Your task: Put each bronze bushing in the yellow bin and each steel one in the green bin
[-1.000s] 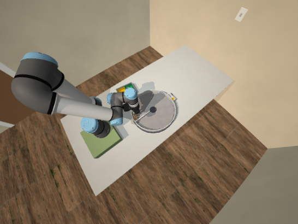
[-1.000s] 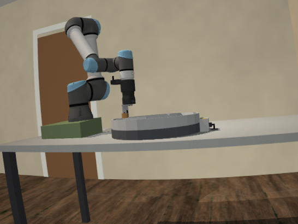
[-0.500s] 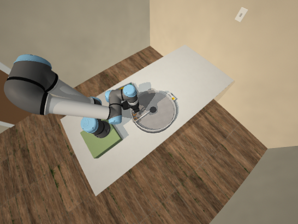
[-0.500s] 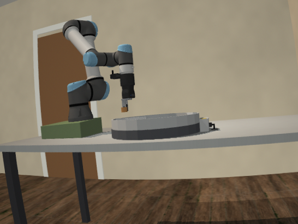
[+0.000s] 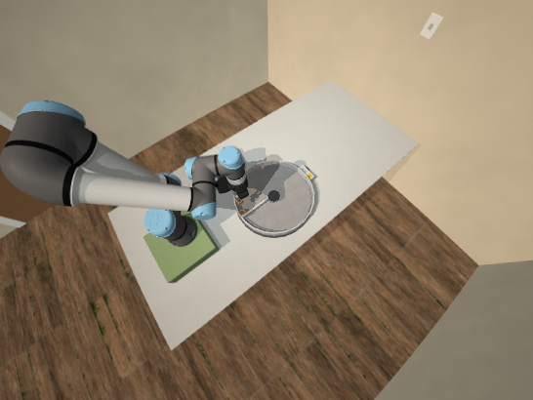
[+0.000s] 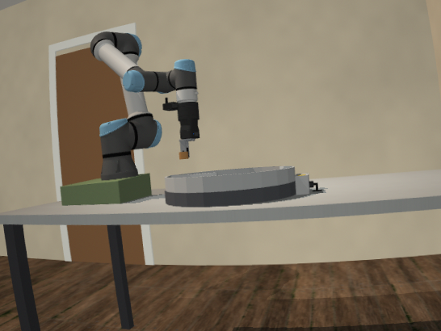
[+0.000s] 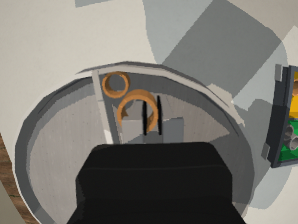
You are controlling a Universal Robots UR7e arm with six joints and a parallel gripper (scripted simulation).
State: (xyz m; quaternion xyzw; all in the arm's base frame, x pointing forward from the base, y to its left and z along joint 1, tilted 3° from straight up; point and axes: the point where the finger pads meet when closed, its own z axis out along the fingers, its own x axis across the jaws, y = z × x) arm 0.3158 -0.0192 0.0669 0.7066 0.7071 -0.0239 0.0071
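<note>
Now: hand 300 mm to the right of the yellow bin, 130 mm above it and 50 mm short of it. Also, from my hand: grey turntable: 180 mm ahead, 110 mm below, 40 mm to the right.
</note>
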